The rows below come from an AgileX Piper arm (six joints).
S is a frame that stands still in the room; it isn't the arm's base.
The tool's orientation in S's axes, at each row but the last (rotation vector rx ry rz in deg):
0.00 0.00 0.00
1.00 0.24 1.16
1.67 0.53 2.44
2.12 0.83 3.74
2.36 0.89 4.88
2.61 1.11 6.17
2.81 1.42 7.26
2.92 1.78 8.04
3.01 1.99 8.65
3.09 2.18 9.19
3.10 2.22 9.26
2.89 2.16 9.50
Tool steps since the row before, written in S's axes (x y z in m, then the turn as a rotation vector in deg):
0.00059 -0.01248 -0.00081 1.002 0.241 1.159
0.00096 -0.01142 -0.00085 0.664 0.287 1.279
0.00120 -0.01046 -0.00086 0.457 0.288 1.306
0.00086 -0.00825 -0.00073 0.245 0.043 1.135
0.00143 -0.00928 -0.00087 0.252 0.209 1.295
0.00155 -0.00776 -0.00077 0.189 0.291 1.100
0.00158 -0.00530 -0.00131 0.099 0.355 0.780
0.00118 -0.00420 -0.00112 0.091 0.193 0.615
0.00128 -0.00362 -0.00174 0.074 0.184 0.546
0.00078 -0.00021 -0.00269 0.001 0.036 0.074
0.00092 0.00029 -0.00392 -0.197 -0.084 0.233
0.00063 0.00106 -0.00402 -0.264 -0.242 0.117
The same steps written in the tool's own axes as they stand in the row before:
0.00059 -0.01248 -0.00081 1.002 0.241 1.159
0.00073 -0.01145 -0.00065 0.665 0.296 1.277
0.00076 -0.01052 -0.00055 0.458 0.307 1.302
0.00033 -0.00831 -0.00041 0.232 0.069 1.136
0.00064 -0.00940 -0.00047 0.251 0.241 1.290
0.00072 -0.00791 -0.00039 0.201 0.320 1.090
0.00092 -0.00552 -0.00101 0.126 0.379 0.765
0.00061 -0.00438 -0.00087 0.100 0.211 0.608
0.00077 -0.00386 -0.00151 0.084 0.201 0.539
0.00083 -0.00048 -0.00264 0.004 0.040 0.072
0.00109 -0.00008 -0.00389 -0.216 -0.038 0.228
0.00093 0.00073 -0.00404 -0.304 -0.189 0.117

